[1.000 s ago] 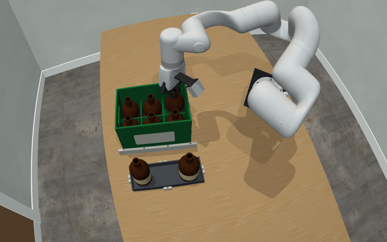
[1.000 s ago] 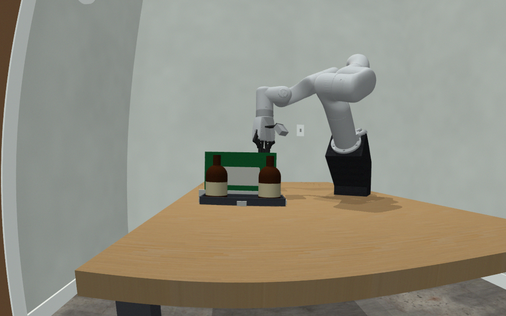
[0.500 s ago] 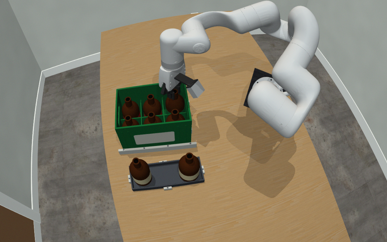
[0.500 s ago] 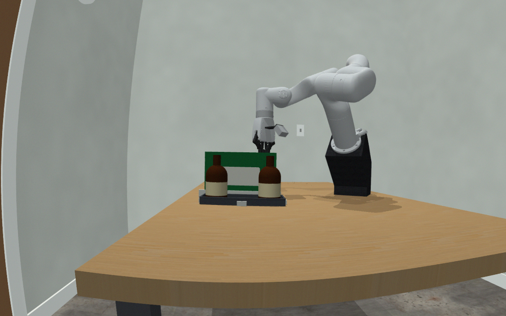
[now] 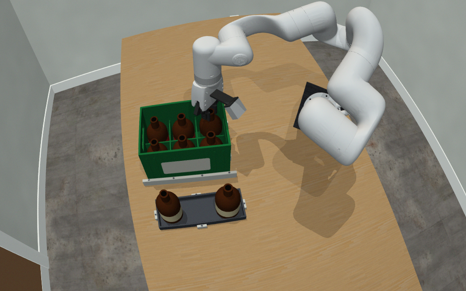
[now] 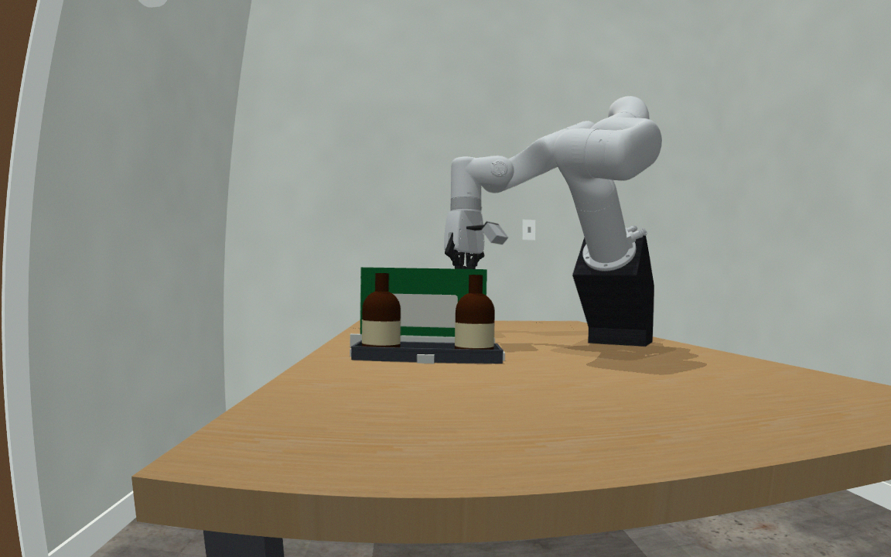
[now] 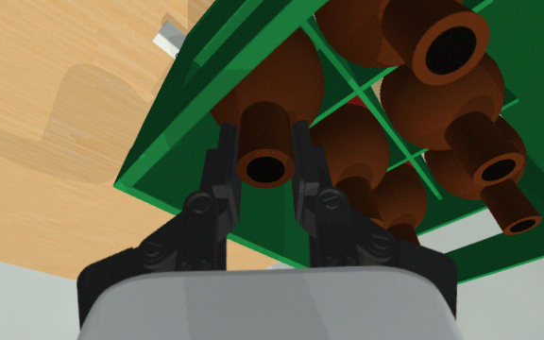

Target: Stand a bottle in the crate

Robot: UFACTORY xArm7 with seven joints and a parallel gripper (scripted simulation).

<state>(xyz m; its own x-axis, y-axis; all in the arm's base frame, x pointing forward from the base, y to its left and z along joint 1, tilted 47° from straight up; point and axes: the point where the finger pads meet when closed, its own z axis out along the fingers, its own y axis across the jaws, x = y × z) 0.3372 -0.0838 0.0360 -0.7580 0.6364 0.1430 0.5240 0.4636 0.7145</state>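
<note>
Now: the green-label bottle 70 mm below my hand. Also, from my hand: dark tray: 260 mm to the left, 150 mm below, 30 mm ahead; then green crate: 80 mm below, 80 mm ahead, 60 mm to the left.
</note>
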